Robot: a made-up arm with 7 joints.
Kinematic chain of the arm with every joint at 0, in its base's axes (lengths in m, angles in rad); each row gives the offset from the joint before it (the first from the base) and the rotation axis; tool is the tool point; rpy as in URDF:
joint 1: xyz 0 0 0.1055 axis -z
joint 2: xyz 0 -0.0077 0.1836 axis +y
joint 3: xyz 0 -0.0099 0.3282 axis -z
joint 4: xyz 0 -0.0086 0.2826 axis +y
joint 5: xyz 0 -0.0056 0.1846 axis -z
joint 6: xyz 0 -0.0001 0.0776 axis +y
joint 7: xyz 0 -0.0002 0.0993 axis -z
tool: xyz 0 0 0 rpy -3.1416 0 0
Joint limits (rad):
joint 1: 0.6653..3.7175
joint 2: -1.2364..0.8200
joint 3: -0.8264..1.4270
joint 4: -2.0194..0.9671
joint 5: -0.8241..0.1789
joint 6: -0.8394..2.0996
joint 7: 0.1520..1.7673
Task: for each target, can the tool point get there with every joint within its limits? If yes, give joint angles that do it. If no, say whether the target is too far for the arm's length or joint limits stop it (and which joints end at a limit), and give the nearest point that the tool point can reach.
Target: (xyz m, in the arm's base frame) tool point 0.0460 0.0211 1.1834
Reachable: yes | joints 2.1951 -0.0274 -0.3279 -0.2932 -0.6672 1.4560 0.4464
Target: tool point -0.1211 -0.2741 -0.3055
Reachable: no: joint limits stop it (at a limit: joint 1, joint 2, joint 4) | nearest point 0.3322 -0.3601 0.1835 | short by 0.672 m
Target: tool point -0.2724 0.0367 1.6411
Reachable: no: too far | nearest point -0.1921 0.0259 1.2425 | short by 0.407 m
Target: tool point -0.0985 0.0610 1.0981
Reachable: yes | joints 1.6170 0.2145 -0.4138 -1.2878 -0.3040 1.4017 0.6921
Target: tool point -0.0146 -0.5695 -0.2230
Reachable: no: joint limits stop it (at a limit: joint 1, joint 2, joint 4) | nearest point 0.3104 -0.4281 0.2066 | short by 0.557 m
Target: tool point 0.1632 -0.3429 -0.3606
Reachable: no: joint limits stop it (at a limit: joint 1, joint 2, joint 4) | nearest point 0.3884 -0.3392 0.1474 | short by 0.556 m
